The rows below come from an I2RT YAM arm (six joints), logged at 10 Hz.
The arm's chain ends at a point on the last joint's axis. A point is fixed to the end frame.
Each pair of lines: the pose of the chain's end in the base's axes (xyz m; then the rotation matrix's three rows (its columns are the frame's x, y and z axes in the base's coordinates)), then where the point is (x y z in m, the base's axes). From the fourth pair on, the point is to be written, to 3 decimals.
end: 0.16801 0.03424 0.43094; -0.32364 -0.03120 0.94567; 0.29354 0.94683 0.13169; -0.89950 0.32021 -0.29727
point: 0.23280 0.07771 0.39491
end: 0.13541 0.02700 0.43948; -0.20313 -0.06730 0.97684; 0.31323 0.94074 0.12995; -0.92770 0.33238 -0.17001
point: 0.20454 0.07064 0.41299
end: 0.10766 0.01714 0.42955; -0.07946 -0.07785 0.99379; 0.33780 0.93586 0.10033; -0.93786 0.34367 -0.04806
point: 0.18081 0.05894 0.41260
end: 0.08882 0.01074 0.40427; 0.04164 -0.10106 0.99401; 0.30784 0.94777 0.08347; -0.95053 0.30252 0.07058
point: 0.164 0.051 0.395
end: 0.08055 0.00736 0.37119; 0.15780 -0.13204 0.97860; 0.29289 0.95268 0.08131; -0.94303 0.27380 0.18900
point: 0.157 0.047 0.371
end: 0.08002 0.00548 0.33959; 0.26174 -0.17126 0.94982; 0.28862 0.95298 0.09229; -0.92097 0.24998 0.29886
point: 0.155 0.046 0.347
